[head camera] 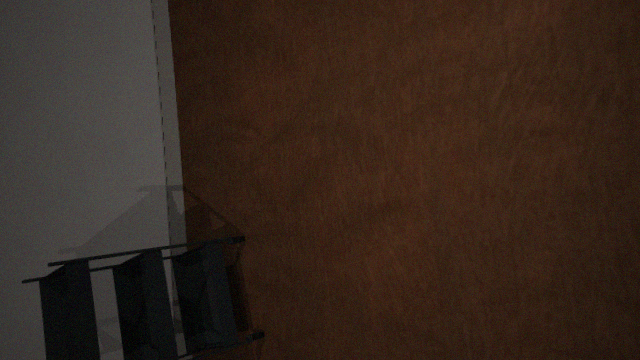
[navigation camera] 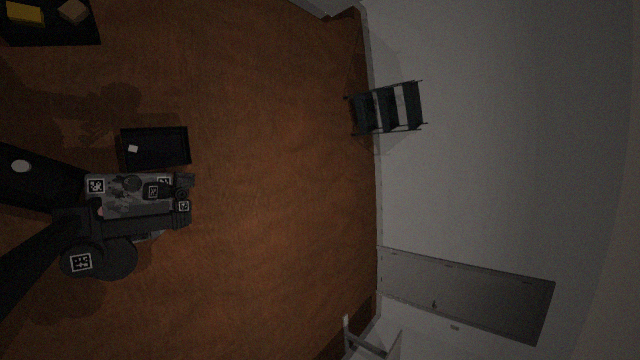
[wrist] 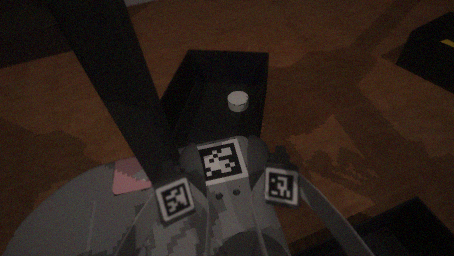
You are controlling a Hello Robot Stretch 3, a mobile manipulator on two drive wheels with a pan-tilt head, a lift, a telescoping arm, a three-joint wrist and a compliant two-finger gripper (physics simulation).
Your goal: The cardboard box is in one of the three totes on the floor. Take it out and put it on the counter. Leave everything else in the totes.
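Note:
A brown cardboard box sits beside a yellow block in a black tote at the top left of the navigation view. A sliver of that yellow block shows in a tote at the right of the wrist view. A second tote holds a small white cube. A third tote holds a white round thing. My gripper is open and empty above the robot's base, away from the cardboard box. The counter top does not show.
A dark shelf rack stands by the white wall. A grey door and a pale table frame are at the lower right of the navigation view. The second tote stands close beside my base. A grey corner shows at the top.

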